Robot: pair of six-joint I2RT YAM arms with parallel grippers.
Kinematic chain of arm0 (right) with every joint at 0, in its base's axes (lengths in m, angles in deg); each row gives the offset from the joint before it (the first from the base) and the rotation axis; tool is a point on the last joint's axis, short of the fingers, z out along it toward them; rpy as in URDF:
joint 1: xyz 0 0 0.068 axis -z
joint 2: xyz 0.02 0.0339 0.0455 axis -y
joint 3: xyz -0.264 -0.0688 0 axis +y
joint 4: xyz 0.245 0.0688 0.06 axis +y
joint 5: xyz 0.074 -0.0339 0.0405 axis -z
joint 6: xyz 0.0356 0 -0.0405 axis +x
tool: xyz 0 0 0 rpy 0 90 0
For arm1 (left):
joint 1: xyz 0 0 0.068 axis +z
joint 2: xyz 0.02 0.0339 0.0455 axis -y
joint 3: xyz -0.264 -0.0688 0 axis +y
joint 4: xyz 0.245 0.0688 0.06 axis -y
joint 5: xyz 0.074 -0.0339 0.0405 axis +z
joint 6: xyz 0.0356 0 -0.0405 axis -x
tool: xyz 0 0 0 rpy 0 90 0
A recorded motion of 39 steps. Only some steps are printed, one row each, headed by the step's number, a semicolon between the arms.
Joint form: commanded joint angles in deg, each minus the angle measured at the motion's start. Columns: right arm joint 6, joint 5, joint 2, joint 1, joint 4, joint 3; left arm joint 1, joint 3, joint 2, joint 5, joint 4, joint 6.
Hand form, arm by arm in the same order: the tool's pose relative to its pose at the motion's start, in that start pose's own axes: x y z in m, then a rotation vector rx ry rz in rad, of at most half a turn. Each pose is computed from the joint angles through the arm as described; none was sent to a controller.
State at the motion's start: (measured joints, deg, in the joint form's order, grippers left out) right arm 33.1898 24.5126 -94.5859 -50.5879 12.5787 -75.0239; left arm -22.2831 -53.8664 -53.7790 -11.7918 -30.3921 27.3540
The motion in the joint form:
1: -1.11 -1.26 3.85 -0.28 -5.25 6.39; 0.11 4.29 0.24 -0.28 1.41 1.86
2: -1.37 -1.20 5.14 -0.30 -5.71 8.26; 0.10 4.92 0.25 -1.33 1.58 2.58
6: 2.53 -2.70 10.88 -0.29 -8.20 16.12; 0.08 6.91 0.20 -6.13 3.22 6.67
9: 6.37 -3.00 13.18 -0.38 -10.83 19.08; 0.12 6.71 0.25 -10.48 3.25 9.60
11: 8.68 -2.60 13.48 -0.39 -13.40 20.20; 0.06 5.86 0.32 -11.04 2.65 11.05
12: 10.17 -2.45 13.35 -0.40 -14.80 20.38; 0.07 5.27 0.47 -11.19 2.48 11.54
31: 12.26 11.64 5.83 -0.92 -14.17 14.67; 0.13 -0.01 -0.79 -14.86 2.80 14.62
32: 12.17 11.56 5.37 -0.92 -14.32 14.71; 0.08 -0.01 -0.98 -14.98 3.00 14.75
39: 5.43 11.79 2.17 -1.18 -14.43 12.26; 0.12 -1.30 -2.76 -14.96 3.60 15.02
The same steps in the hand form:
1: 0.0104 -0.0093 -0.0105 -0.0459 -0.0232 -0.0025; 0.0159 0.0111 0.0111 -0.0184 0.0411 -0.0430
2: 0.0143 -0.0137 -0.0142 -0.0442 -0.0221 -0.0080; 0.0187 0.0122 0.0127 -0.0061 0.0565 -0.0576
6: 0.0301 -0.0321 -0.0306 -0.0699 -0.0109 0.0621; 0.0263 0.0139 0.0181 0.0610 0.1045 -0.1326
9: 0.0336 -0.0374 -0.0375 -0.0946 -0.0304 0.1417; 0.0264 0.0110 0.0170 0.1251 0.1417 -0.1845
11: 0.0344 -0.0381 -0.0376 -0.1069 -0.0548 0.1943; 0.0238 0.0084 0.0144 0.1352 0.1447 -0.2078
12: 0.0336 -0.0373 -0.0370 -0.1166 -0.0687 0.2278; 0.0214 0.0066 0.0121 0.1419 0.1387 -0.2135
31: 0.0303 -0.0267 -0.0111 0.0930 -0.1856 0.2534; -0.0005 -0.0091 0.0024 0.2314 0.1189 -0.2431
32: 0.0322 -0.0266 -0.0088 0.0954 -0.1805 0.2487; -0.0006 -0.0093 0.0034 0.2337 0.1208 -0.2449
39: 0.0334 -0.0187 0.0028 0.1108 -0.1675 0.1240; -0.0065 -0.0110 0.0082 0.2337 0.1192 -0.2493

